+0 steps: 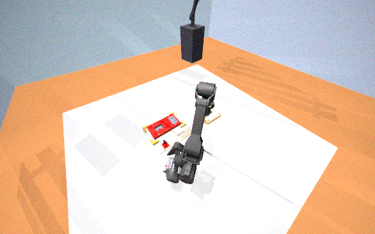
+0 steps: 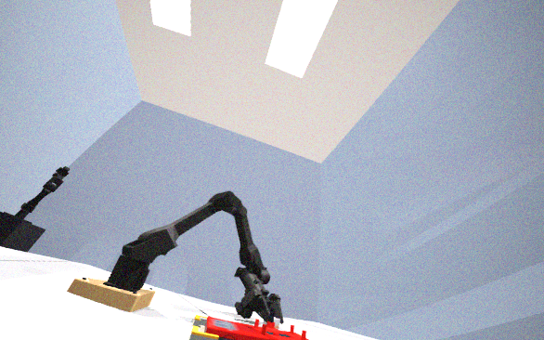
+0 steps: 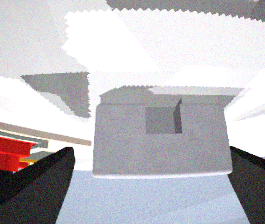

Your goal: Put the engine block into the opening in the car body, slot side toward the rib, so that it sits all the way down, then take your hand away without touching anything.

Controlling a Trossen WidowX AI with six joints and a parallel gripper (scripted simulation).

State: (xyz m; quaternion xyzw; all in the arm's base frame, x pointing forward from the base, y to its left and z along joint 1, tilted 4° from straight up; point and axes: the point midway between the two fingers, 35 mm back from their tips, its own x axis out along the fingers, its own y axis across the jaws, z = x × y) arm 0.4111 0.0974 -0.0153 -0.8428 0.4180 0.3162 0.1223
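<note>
Right now the engine block is 20 mm to the left of my gripper tip and 10 mm behind it.
</note>
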